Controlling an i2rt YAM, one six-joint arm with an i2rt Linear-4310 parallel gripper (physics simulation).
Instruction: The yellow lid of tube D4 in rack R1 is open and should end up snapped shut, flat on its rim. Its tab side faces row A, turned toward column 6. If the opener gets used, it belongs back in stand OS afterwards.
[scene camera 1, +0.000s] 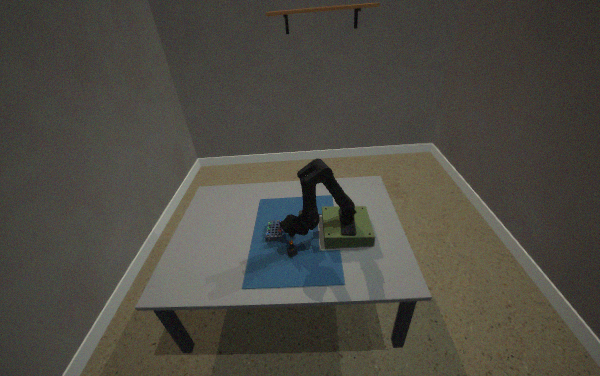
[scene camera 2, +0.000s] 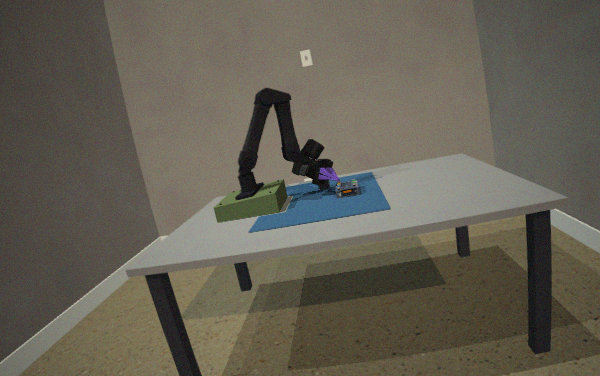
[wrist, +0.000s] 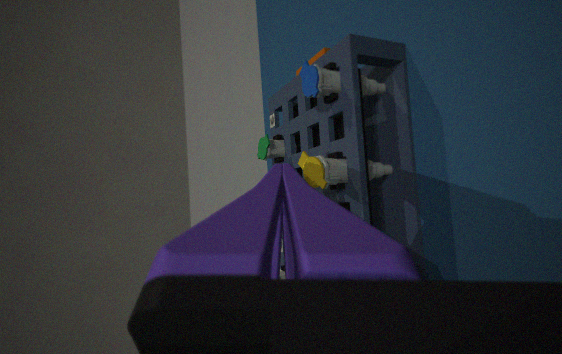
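Pixels of known places: gripper, fingertip midpoint: (scene camera 1: 279, 223) (scene camera 2: 338, 180) (wrist: 282, 176); arm's base, link origin: (scene camera 1: 347, 221) (scene camera 2: 250, 191).
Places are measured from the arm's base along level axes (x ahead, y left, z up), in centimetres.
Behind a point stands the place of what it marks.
Note:
Rack R1 (scene camera 1: 274, 238) {x 37.8, y 4.8, z -6.2 cm} (scene camera 2: 348, 186) {x 38.5, y -2.3, z -3.8 cm} (wrist: 356, 135) {x 33.6, y -2.3, z -3.6 cm} is a grey-blue rack on the blue mat. In the wrist view, a yellow lid (wrist: 313, 171) {x 34.8, y -1.0, z -2.3 cm} sits at the mouth of its tube (wrist: 336, 170) {x 34.4, y -1.0, z -3.1 cm}. It is tilted against the rim, with one edge standing off; whether any part is latched cannot be told. My gripper (scene camera 2: 339, 180) {x 35.2, y -0.9, z -1.0 cm} (wrist: 282, 176) {x 35.2, y -0.9, z -1.0 cm} has purple fingers, shut and empty. Its tips are just beside the yellow lid; contact is unclear. The fingers hide the lower part of the rack. A small dark stand with an orange top (scene camera 1: 291, 248) {x 27.6, y 15.7, z -2.1 cm} is beside the rack; the opener's shape is too small to make out.
A tube with a blue lid (wrist: 310, 80) {x 34.9, y -4.9, z -2.4 cm} and one with a green lid (wrist: 263, 148) {x 40.5, y -2.8, z -2.4 cm} are in the same rack. The blue mat (scene camera 1: 280, 275) {x 32.1, y 27.8, z -6.7 cm} (scene camera 2: 330, 210) {x 32.3, y -21.7, z -6.6 cm} lies under rack and stand. The arm's green base box (scene camera 1: 348, 241) {x 0.3, y 11.3, z -2.6 cm} (scene camera 2: 250, 207) {x 2.7, y -12.8, z -3.3 cm} is at the mat's edge.

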